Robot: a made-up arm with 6 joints. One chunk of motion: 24 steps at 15 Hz.
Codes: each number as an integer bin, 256 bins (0 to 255) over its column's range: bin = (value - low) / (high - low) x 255, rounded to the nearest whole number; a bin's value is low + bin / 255 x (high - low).
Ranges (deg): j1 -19..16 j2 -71..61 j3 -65..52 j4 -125..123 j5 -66..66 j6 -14..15
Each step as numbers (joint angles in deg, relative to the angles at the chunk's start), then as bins.
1 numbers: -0.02 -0.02 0.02 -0.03 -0.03 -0.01
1 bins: 138 137 142 128 127 123
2 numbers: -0.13 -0.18 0.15 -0.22 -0.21 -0.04
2 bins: 137 137 142 128 127 123
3 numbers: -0.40 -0.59 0.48 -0.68 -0.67 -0.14
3 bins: 136 136 143 128 126 122
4 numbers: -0.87 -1.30 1.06 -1.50 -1.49 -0.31
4 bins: 132 135 144 127 125 120
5 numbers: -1.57 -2.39 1.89 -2.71 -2.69 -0.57
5 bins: 127 133 146 126 122 118
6 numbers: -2.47 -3.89 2.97 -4.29 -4.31 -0.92
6 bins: 120 130 148 124 119 115
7 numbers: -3.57 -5.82 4.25 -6.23 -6.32 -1.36
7 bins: 112 126 151 122 115 111
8 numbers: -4.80 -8.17 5.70 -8.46 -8.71 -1.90
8 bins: 103 121 154 120 111 106
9 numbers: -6.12 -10.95 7.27 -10.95 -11.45 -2.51
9 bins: 94 116 158 117 105 101
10 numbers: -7.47 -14.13 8.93 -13.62 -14.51 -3.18
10 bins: 84 110 161 115 99 95
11 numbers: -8.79 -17.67 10.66 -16.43 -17.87 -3.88
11 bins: 74 103 165 112 93 89
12 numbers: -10.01 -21.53 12.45 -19.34 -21.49 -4.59
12 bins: 65 96 169 109 86 83
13 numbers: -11.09 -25.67 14.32 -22.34 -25.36 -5.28
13 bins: 58 88 173 106 79 77
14 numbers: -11.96 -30.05 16.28 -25.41 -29.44 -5.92
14 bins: 51 79 177 102 71 71
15 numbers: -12.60 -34.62 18.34 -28.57 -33.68 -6.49
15 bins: 47 70 182 99 62 66
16 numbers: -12.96 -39.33 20.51 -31.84 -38.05 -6.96
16 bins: 44 61 186 96 54 62
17 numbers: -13.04 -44.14 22.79 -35.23 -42.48 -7.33
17 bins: 43 52 191 92 45 59
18 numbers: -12.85 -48.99 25.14 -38.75 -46.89 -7.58
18 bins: 45 43 196 89 37 56
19 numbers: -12.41 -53.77 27.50 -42.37 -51.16 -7.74
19 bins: 48 33 202 85 29 55
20 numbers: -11.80 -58.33 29.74 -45.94 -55.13 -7.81
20 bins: 52 24 206 81 21 54
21 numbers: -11.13 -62.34 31.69 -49.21 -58.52 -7.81
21 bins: 57 17 211 78 14 54
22 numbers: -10.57 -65.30 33.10 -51.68 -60.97 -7.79
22 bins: 61 11 214 75 10 55
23 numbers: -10.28 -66.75 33.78 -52.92 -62.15 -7.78
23 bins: 64 8 215 74 7 55
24 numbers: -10.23 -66.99 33.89 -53.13 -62.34 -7.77
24 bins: 64 8 216 74 7 55
